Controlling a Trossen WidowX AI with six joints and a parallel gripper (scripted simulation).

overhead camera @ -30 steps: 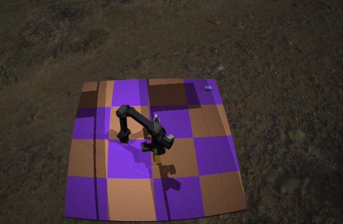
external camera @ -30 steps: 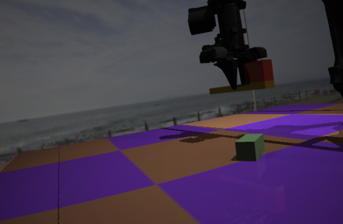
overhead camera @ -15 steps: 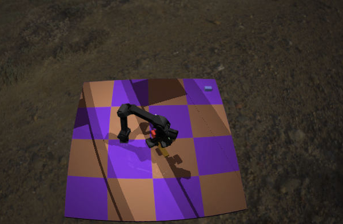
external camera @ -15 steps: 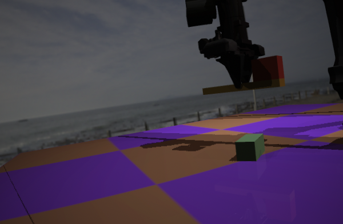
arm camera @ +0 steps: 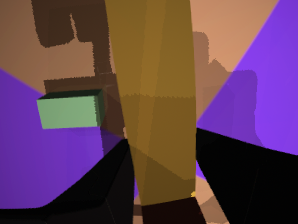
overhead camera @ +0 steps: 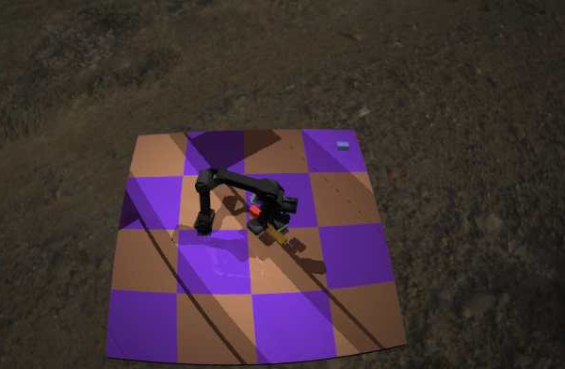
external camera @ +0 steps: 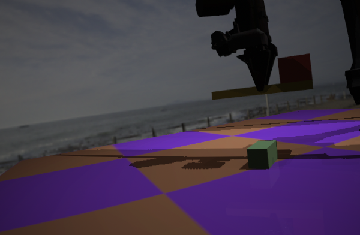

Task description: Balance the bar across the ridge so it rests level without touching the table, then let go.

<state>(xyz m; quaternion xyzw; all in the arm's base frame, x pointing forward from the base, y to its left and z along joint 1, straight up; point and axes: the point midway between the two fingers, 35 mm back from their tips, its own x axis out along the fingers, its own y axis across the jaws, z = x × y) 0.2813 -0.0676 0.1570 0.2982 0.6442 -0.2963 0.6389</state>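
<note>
Now: gripper tip 11 cm above the green block, 6 cm to the right of it and 6 cm short of it. The rest, counted from my gripper tip: light-blue block: 57 cm to the left, 46 cm ahead, 11 cm below.
</note>
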